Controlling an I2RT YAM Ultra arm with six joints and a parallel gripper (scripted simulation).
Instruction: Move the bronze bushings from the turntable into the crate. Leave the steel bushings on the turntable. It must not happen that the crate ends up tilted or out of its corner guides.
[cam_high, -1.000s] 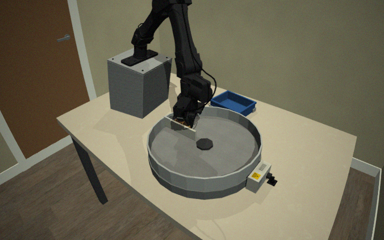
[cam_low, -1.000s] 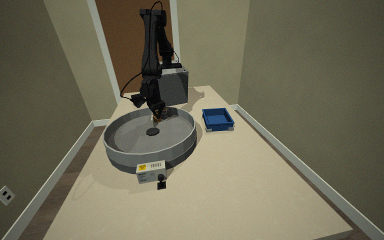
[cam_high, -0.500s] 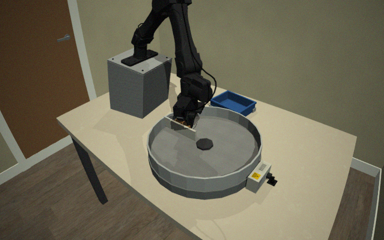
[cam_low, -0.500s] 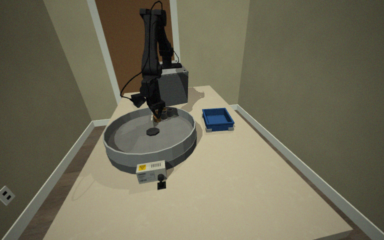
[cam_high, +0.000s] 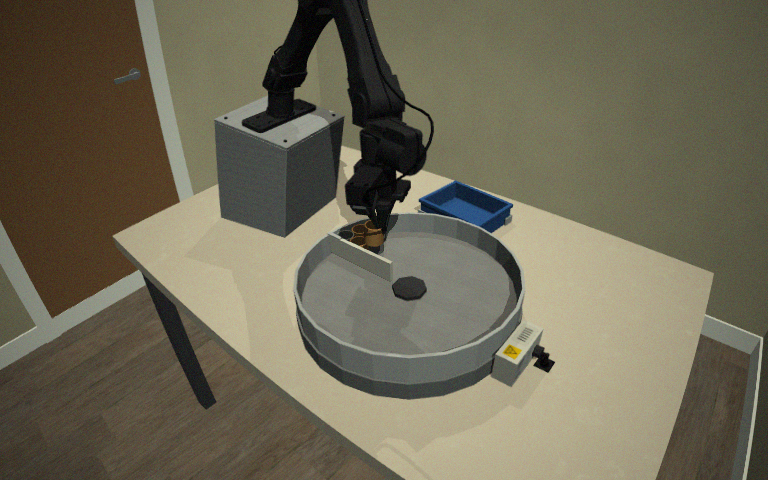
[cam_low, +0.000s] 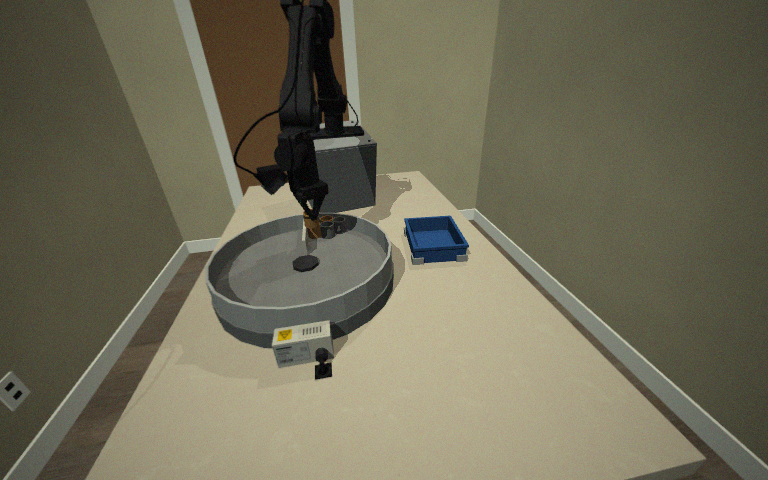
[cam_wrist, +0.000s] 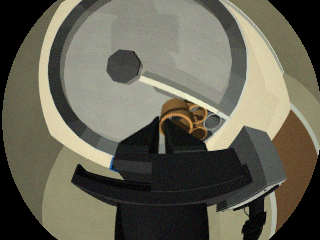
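My hand is 30 mm short of the blue crate, 330 mm to the right of it and 120 mm above it. Also, from my hand: grey turntable (80 mm ahead, 40 mm to the right, 90 mm below).
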